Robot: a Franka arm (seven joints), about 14 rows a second.
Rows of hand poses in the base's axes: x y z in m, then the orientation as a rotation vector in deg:
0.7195, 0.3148, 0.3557, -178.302, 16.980, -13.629
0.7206, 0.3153, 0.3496, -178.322, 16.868, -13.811
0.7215, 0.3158, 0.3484, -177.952, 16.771, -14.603
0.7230, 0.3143, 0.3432, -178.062, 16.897, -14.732
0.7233, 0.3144, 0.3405, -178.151, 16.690, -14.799
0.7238, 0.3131, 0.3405, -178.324, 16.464, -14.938
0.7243, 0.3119, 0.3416, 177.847, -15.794, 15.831
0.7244, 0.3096, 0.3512, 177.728, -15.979, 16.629
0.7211, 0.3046, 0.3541, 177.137, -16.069, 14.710
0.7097, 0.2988, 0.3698, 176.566, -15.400, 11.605
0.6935, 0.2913, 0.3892, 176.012, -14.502, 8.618
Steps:
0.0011, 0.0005, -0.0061, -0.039, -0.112, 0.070
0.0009, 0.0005, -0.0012, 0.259, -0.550, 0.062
0.0015, -0.0015, -0.0052, -0.132, -0.063, -0.084
0.0003, 0.0001, -0.0027, -0.089, -0.031, 0.130
0.0005, -0.0013, 0.0000, -0.181, -0.064, 0.140
0.0005, -0.0012, 0.0011, -1.128, -0.497, 0.308
0.0001, -0.0023, 0.0096, -0.064, -0.511, -0.123
-0.0033, -0.0050, 0.0029, -0.624, 1.252, -0.168
-0.0114, -0.0058, 0.0157, -0.702, 2.040, 0.298
-0.0162, -0.0075, 0.0194, -0.660, 1.980, 0.455

